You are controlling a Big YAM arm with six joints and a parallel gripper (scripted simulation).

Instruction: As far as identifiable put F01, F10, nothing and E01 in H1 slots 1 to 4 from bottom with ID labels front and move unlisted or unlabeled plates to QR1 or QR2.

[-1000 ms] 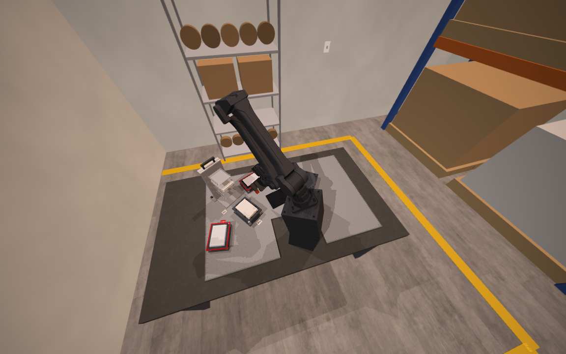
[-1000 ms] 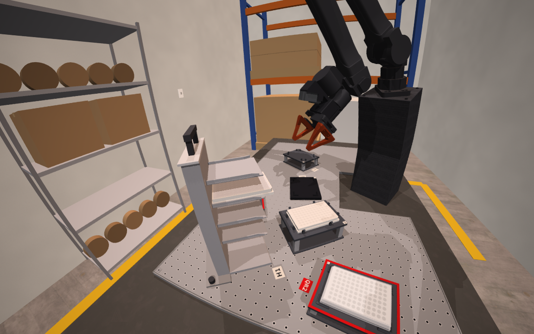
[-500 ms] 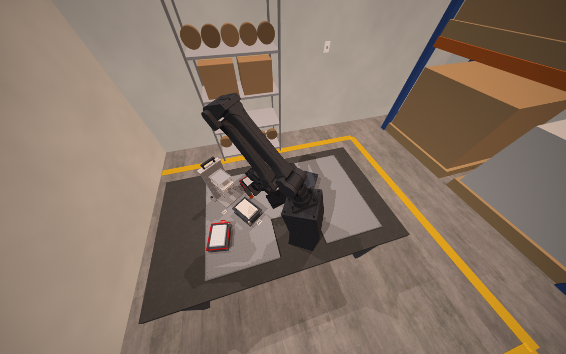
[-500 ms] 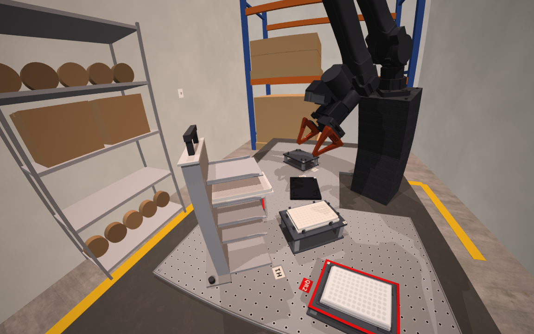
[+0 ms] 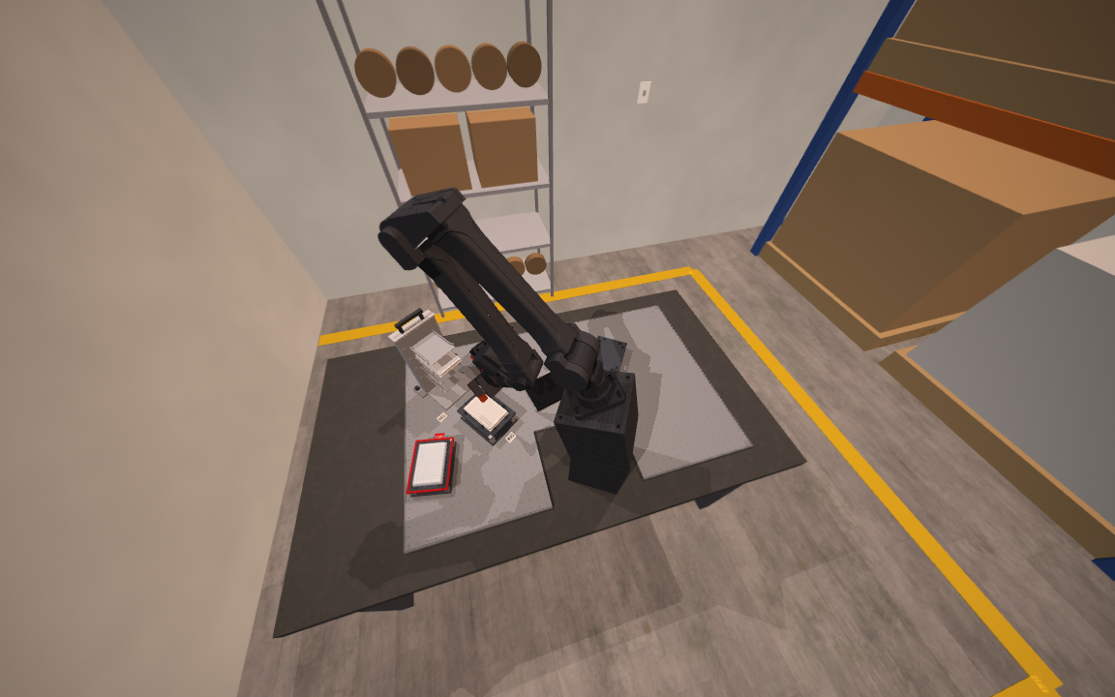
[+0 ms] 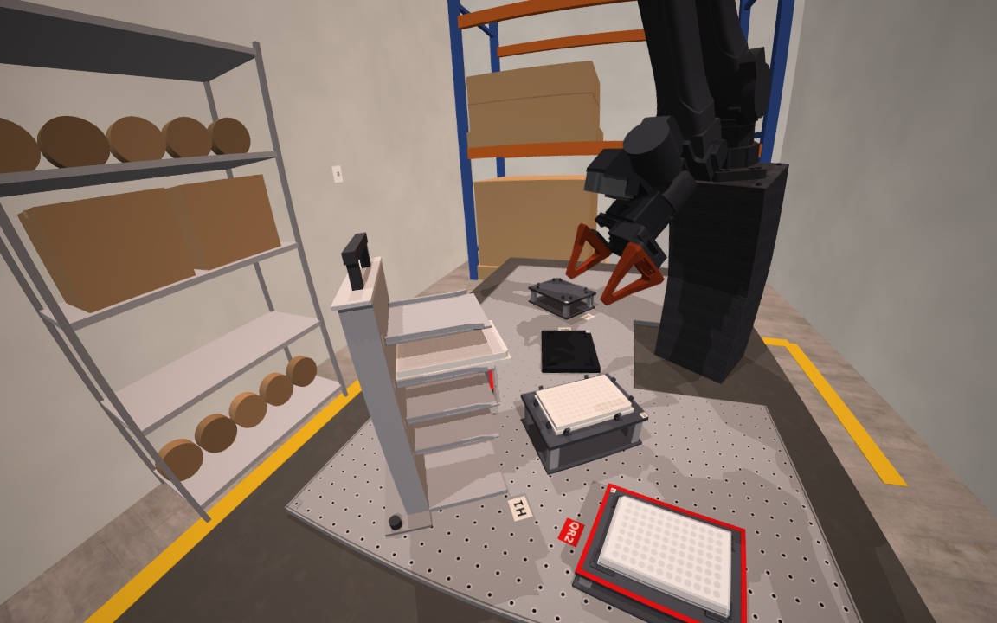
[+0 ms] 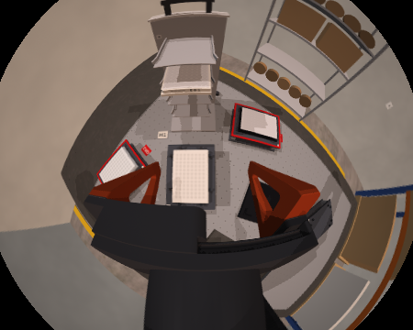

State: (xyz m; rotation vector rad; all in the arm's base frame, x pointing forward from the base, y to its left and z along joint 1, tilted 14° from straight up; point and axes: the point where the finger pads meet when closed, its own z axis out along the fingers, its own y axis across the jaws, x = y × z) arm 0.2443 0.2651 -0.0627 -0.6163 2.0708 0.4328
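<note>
The dark regrip nest is 190 mm below my hand, 30 mm to the left of it and 10 mm behind it. Also, from my hand: quarantine nest QR1: 240 mm ahead, 210 mm below, 40 mm to the right; then H1 deck label: 250 mm below, 190 mm to the left, 50 mm ahead; then plate hotel H1: 210 mm ahead, 190 mm to the left, 90 mm below.
</note>
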